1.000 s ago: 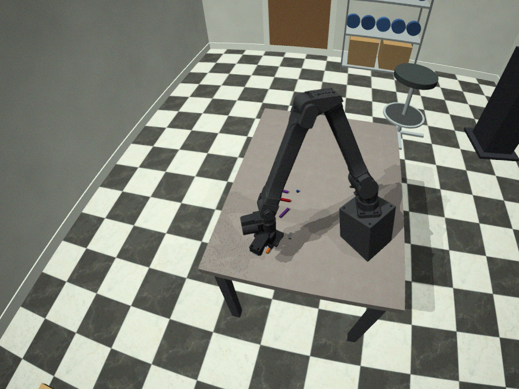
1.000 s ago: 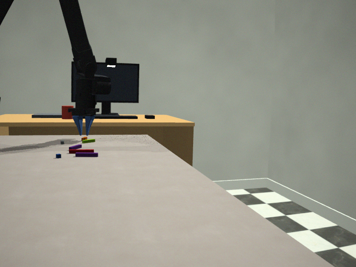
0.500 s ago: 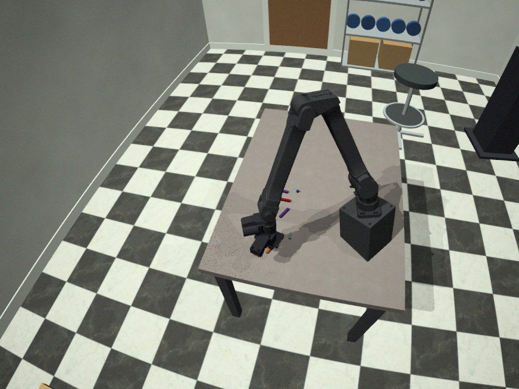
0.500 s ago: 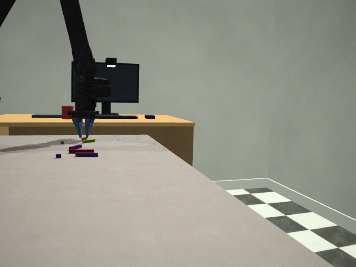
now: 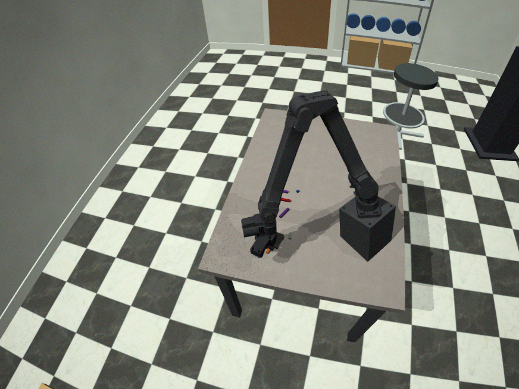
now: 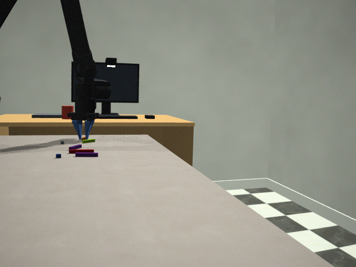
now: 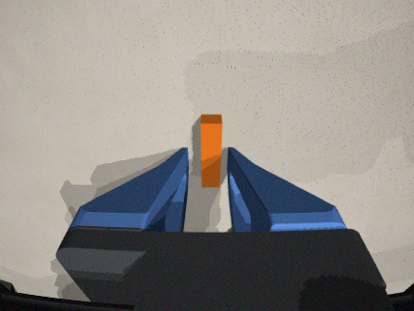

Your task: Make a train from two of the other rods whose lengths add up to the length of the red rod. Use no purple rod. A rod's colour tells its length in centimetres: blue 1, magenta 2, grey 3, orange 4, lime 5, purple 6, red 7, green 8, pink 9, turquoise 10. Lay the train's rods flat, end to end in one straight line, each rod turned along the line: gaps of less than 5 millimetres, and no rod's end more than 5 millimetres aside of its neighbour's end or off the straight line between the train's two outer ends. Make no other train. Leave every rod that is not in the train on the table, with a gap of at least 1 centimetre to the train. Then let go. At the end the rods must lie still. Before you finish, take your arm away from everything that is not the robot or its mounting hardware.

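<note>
My gripper is now right at the orange rod. From my hand the other things lie so: grey rod: 80 mm behind, 70 mm to the right; lime rod: 10 mm ahead, 60 mm to the right; purple rod: 50 mm behind, 190 mm to the right.
</note>
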